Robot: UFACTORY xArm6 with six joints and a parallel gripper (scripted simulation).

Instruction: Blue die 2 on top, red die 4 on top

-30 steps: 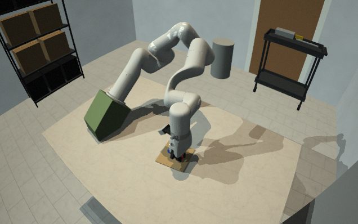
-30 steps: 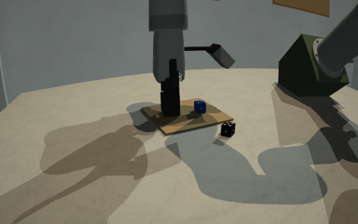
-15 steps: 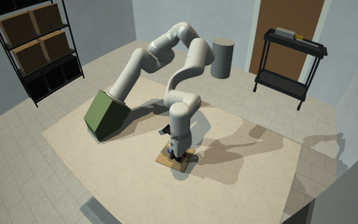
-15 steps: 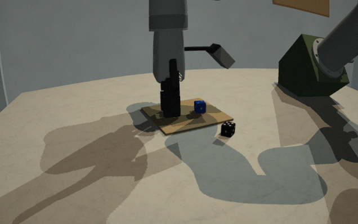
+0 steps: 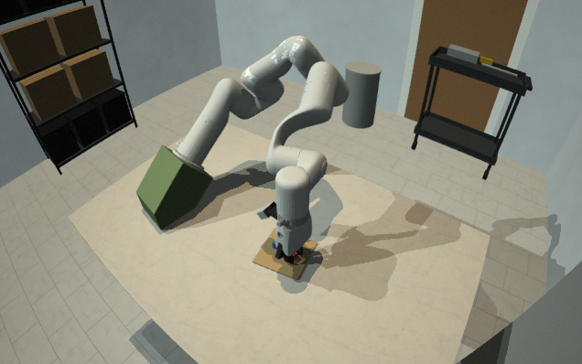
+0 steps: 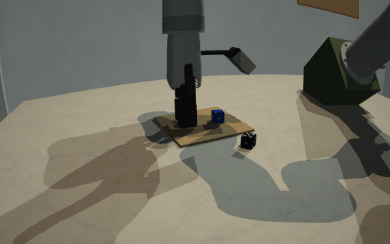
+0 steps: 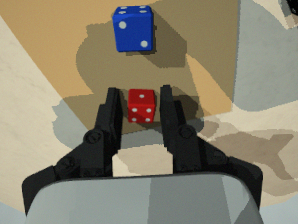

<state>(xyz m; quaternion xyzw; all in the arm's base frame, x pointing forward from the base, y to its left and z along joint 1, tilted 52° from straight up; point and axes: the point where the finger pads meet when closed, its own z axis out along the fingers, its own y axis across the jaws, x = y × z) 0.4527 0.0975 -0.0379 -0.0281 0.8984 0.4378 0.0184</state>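
Right now the red die is 1 cm below my hand. Round my hand: blue die: 6 cm behind, 1 cm below; then tan mat: 3 cm behind, 2 cm below; then black die: 10 cm to the left, 9 cm behind, 2 cm below.
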